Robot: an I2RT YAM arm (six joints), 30 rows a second.
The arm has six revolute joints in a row. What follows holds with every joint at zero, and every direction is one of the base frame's.
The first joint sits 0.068 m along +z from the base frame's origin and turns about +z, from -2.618 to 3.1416 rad.
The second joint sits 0.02 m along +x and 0.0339 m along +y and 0.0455 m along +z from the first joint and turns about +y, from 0 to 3.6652 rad.
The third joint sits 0.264 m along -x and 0.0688 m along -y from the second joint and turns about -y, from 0 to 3.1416 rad.
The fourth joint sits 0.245 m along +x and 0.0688 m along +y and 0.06 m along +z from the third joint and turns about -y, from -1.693 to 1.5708 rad.
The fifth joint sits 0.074 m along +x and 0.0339 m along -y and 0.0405 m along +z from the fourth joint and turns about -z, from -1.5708 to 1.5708 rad.
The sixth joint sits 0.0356 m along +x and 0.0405 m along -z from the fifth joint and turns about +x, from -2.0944 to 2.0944 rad.
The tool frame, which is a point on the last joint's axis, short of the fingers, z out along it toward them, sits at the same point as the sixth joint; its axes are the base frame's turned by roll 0, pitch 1.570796 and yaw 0 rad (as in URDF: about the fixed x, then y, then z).
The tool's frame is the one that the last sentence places.
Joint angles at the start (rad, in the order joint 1, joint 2, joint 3, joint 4, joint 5, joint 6):
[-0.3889 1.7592 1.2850 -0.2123 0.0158 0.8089]
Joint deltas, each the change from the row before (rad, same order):
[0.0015 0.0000 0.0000 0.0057 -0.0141 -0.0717]
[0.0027 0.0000 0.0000 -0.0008 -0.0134 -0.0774]
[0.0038 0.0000 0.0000 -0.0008 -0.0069 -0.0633]
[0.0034 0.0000 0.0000 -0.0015 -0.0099 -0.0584]
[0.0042 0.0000 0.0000 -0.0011 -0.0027 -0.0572]
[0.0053 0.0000 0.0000 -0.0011 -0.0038 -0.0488]
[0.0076 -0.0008 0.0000 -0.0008 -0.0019 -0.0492]
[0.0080 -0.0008 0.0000 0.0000 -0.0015 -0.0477]
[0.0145 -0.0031 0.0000 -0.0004 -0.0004 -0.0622]
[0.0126 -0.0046 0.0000 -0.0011 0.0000 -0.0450]
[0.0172 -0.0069 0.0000 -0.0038 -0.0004 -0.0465]
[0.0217 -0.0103 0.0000 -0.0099 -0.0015 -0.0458]
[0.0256 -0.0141 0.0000 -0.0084 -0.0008 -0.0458]
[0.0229 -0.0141 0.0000 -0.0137 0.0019 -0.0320]
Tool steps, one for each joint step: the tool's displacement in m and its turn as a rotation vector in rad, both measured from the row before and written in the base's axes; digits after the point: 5 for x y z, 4 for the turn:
[0.00079 0.00087 0.00048 -0.0451 0.0130 0.0577]
[0.00053 0.00146 -0.00007 -0.0477 0.0198 0.0618]
[0.00060 0.00166 -0.00007 -0.0416 0.0166 0.0491]
[0.00053 0.00163 -0.00012 -0.0362 0.0146 0.0479]
[0.00057 0.00168 -0.00009 -0.0398 0.0151 0.0424]
[0.00074 0.00213 -0.00009 -0.0331 0.0123 0.0391]
[0.00094 0.00296 0.00024 -0.0351 0.0115 0.0402]
[0.00102 0.00309 0.00030 -0.0346 0.0101 0.0393]
[0.00153 0.00561 0.00114 -0.0468 0.0114 0.0541]
[0.00096 0.00498 0.00165 -0.0347 0.0064 0.0409]
[0.00097 0.00689 0.00228 -0.0357 0.0065 0.0466]
[0.00049 0.00889 0.00303 -0.0339 0.0081 0.0515]
[0.00021 0.01044 0.00455 -0.0360 0.0022 0.0547]
[-0.00074 0.00935 0.00405 -0.0259 0.0048 0.0413]

